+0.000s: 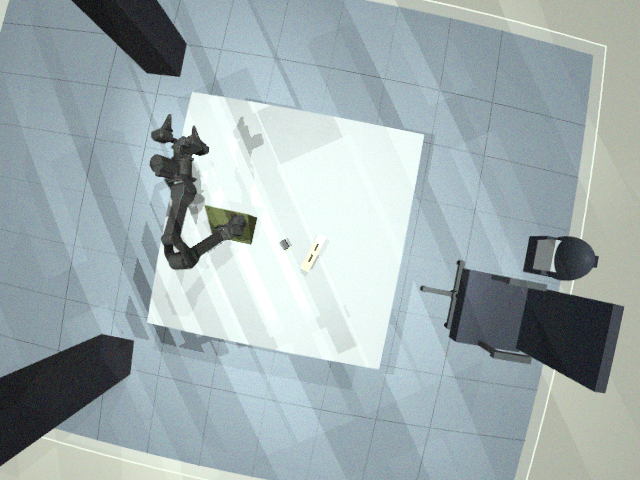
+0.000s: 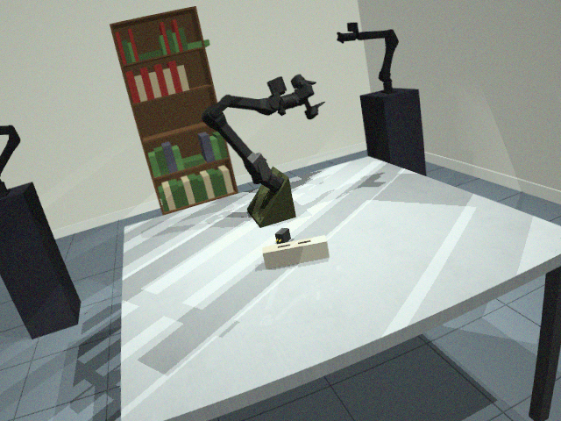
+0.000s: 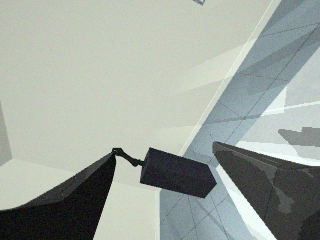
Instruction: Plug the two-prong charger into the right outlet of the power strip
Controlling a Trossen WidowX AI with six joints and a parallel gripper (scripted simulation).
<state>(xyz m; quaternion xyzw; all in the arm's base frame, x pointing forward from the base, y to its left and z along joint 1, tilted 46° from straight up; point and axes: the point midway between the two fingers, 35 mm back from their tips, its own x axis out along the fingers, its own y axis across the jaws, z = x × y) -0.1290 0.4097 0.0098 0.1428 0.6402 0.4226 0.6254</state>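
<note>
Right now my gripper tip is 41 cm to the left of the two-prong charger, 40 cm above it and 38 cm short of it.
</note>
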